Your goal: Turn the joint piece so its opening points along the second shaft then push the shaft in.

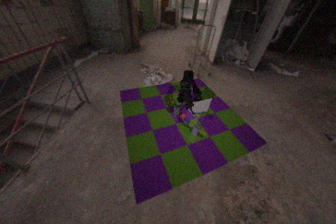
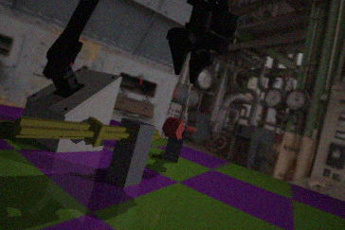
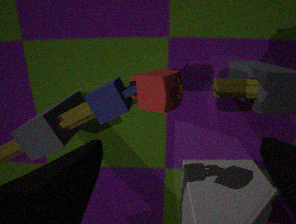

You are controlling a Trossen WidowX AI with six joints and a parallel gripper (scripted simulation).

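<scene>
The red square joint piece lies 10 mm to the left of my gripper tip and 130 mm below it.
</scene>
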